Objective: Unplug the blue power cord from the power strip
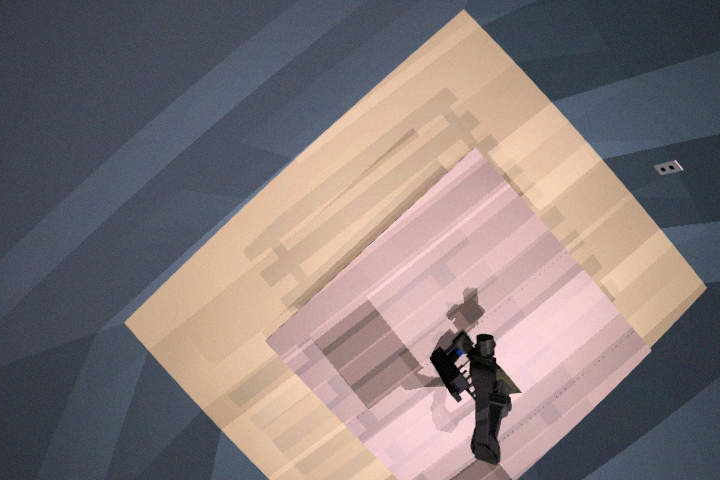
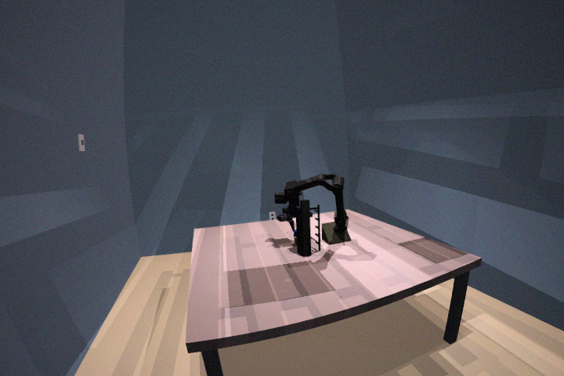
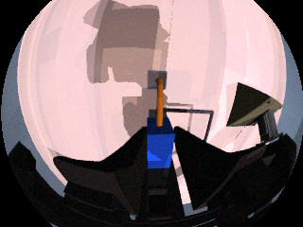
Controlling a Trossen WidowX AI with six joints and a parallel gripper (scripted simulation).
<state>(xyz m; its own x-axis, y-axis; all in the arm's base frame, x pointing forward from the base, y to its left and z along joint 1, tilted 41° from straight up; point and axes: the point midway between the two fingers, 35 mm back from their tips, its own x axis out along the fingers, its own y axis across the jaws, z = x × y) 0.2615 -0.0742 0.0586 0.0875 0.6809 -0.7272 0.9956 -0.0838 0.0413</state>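
My gripper tip is now 40 mm to the right of the blue plug. Round my gripper tip: grey piece: 30 mm to the right, 90 mm below.
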